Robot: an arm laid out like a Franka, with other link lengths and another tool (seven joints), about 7 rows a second.
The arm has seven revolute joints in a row. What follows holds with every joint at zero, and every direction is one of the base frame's. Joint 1 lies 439.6 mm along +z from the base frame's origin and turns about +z. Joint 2 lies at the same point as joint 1 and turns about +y. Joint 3 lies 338.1 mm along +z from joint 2 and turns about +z. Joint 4 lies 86.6 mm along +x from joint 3 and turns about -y. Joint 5 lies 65.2 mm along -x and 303.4 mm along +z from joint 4 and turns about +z. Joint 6 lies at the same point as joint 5 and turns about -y. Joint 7 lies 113.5 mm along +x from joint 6 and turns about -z. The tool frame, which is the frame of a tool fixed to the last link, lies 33 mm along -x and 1 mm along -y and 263.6 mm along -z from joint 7; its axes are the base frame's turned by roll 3.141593, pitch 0.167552 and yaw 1.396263 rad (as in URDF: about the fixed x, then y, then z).
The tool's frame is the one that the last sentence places.
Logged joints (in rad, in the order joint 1, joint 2, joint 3, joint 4, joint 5, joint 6, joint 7), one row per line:
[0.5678 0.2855 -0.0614 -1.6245 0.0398 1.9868 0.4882]
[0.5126 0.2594 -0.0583 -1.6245 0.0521 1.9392 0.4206]
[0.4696 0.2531 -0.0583 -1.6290 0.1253 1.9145 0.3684]
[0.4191 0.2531 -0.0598 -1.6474 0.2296 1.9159 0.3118]
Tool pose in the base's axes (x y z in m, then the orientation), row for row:
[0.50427 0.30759 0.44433 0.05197 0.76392 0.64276 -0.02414]
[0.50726 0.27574 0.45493 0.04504 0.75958 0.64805 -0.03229]
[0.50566 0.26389 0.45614 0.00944 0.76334 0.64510 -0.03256]
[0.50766 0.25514 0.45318 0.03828 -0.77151 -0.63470 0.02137]
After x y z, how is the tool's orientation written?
As a quaternion, w x y z.
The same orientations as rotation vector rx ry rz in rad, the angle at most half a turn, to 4 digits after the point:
[2.3236 1.9551 -0.0734]
[2.3202 1.9795 -0.0986]
[2.3838 2.0146 -0.1017]
[-2.3664 -1.9468 0.0655]

